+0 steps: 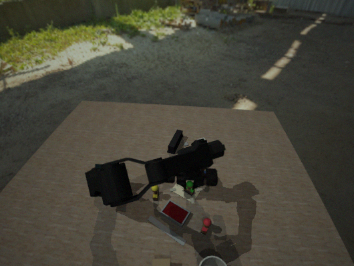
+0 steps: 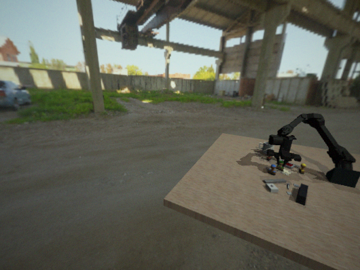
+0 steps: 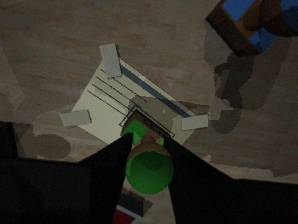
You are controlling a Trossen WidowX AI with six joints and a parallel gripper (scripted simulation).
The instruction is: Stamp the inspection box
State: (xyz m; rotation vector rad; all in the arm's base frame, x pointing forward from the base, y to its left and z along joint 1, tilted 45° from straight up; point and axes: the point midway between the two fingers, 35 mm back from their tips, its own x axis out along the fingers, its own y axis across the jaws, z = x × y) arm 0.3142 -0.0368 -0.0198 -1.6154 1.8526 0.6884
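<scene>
The green stamp is right at my gripper tip. Also, from my gripper tip: blue stamp (6 cm ahead, 8 cm to the left); then ink pad (5 cm behind, 9 cm to the right, 2 cm below); then cream card (1 cm behind, 1 cm to the left, 3 cm below).
</scene>
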